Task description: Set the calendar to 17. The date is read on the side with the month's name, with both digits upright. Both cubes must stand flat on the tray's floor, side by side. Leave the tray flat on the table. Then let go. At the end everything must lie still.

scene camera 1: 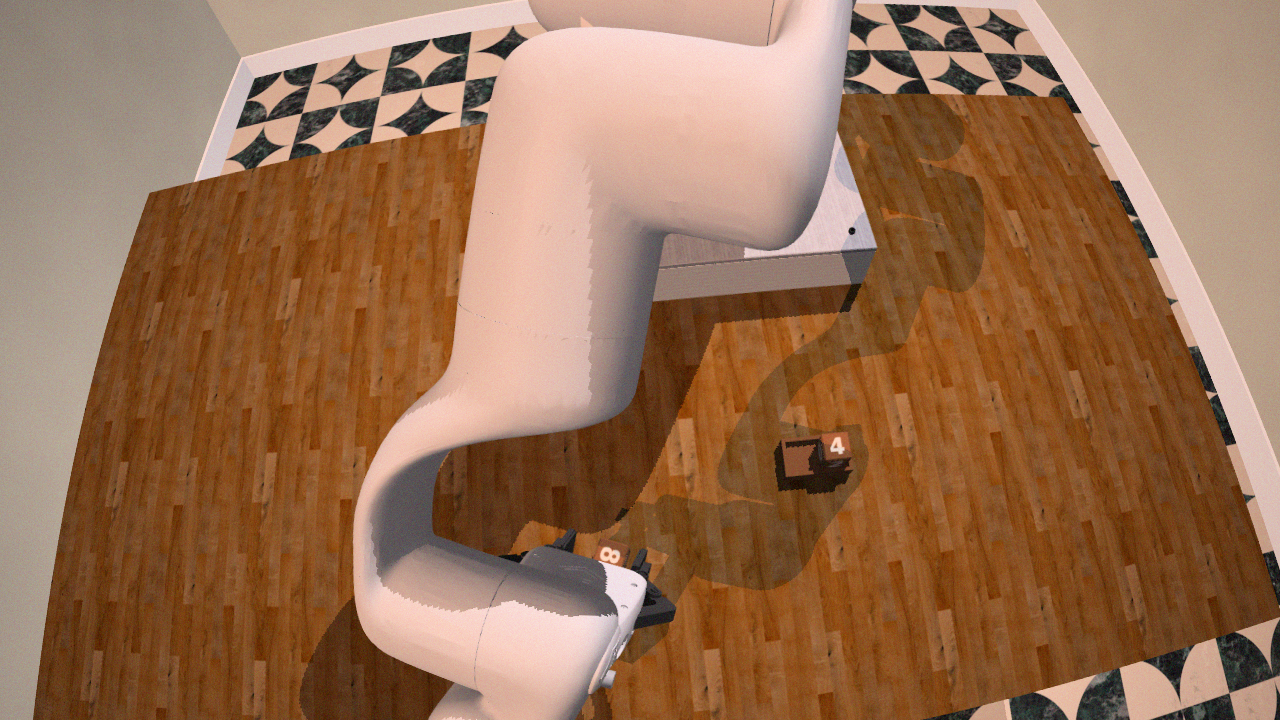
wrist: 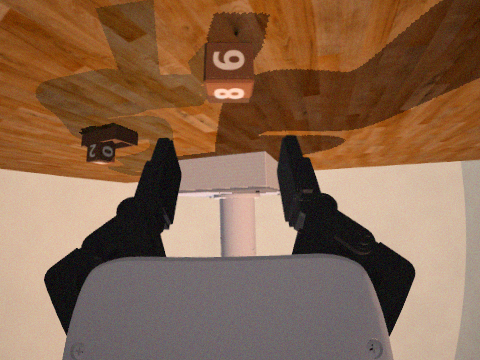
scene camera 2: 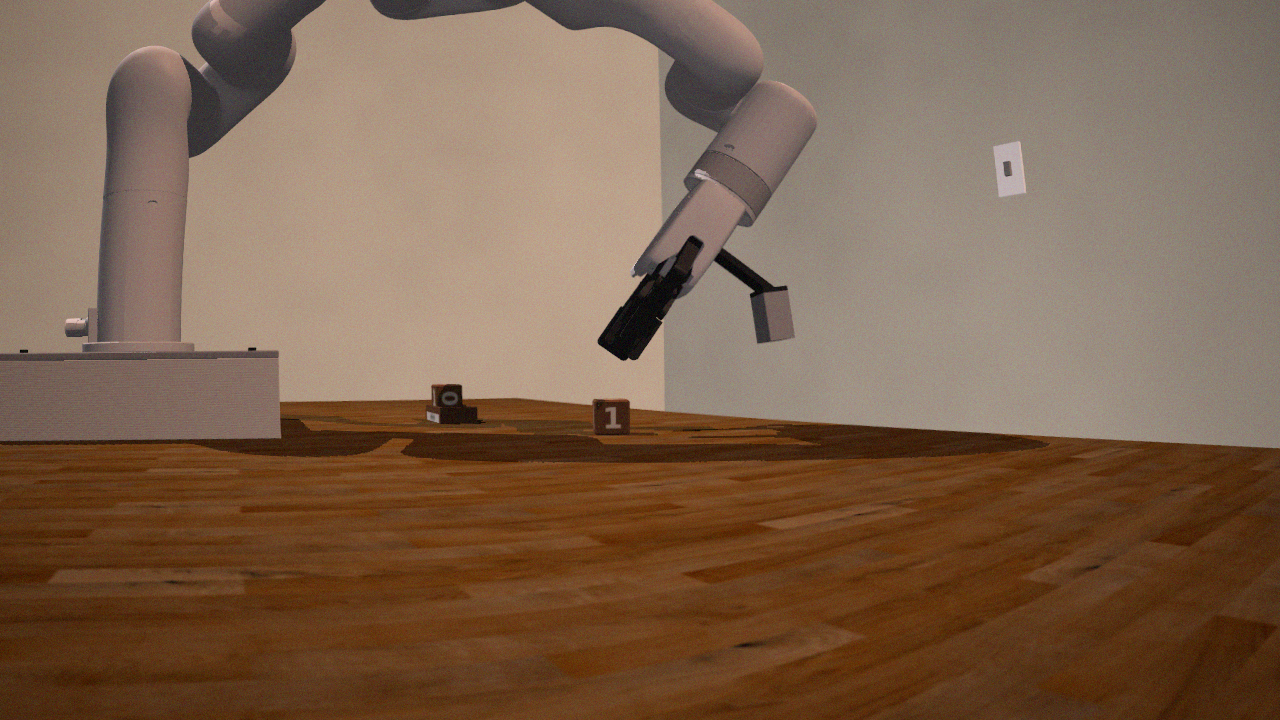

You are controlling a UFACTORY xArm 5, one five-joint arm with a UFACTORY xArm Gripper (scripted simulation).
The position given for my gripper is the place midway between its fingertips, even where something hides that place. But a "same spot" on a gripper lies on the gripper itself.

my gripper: scene camera 1 605, 552; wrist; scene camera 2
brown tray: scene camera 1; wrist; scene camera 2 467, 414
same spot on brown tray: (wrist: 124, 137) = (scene camera 1: 783, 463)
same spot on my gripper: (wrist: 321, 228) = (scene camera 2: 673, 302)
